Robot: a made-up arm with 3 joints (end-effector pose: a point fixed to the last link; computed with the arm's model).
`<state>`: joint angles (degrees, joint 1 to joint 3).
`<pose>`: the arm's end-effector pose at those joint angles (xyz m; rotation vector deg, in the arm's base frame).
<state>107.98 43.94 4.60</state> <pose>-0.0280 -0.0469 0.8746 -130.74 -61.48 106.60</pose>
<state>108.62 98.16 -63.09</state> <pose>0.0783 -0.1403 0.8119 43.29 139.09 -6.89</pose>
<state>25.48 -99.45 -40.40</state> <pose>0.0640 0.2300 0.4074 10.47 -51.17 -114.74</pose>
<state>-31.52 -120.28 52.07</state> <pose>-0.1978 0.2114 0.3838 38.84 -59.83 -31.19</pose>
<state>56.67 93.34 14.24</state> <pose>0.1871 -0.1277 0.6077 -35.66 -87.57 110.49</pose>
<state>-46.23 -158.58 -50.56</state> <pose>-0.3365 0.0752 0.4151 -41.91 -24.72 -46.55</pose>
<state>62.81 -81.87 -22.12</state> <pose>0.1467 0.2427 0.5919 65.30 -74.39 -112.23</pose>
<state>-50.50 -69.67 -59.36</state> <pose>-0.1406 0.2514 0.4192 -85.11 30.19 -118.78</pose>
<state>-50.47 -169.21 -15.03</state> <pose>-0.3449 0.0512 0.4264 -5.38 -27.57 -22.25</pose>
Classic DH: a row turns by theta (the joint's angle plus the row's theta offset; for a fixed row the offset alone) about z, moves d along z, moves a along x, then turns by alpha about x. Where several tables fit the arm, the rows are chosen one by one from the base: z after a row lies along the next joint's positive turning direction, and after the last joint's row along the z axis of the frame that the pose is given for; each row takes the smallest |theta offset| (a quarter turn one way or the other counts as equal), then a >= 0, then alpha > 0; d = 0 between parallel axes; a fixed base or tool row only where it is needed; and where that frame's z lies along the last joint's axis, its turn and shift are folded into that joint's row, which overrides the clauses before.
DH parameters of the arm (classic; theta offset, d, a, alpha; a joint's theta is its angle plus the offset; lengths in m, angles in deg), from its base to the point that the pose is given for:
base (fixed): 0 0.61 -0.07 90
joint 1: 39.44 -0.0267 -0.0472 97.26
joint 2: 87.32 -0.0192 -0.0264 -139.68
joint 3: 3.94 -0.3087 -0.0006 -80.18
tool (fixed): -97.36 -0.0238 0 0

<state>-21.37 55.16 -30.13</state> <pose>0.0978 -0.0681 0.4053 21.00 -60.95 104.93</pose>
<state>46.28 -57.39 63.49</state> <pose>0.1348 0.2254 0.6406 80.15 -134.33 -68.93</pose>
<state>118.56 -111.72 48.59</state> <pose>0.1308 0.2249 0.7504 -60.38 133.04 -25.60</pose>
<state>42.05 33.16 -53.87</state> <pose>0.1825 -0.0024 0.7141 -46.85 -114.47 123.89</pose>
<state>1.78 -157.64 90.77</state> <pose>-0.1130 0.1195 0.2953 75.24 -72.29 55.78</pose>
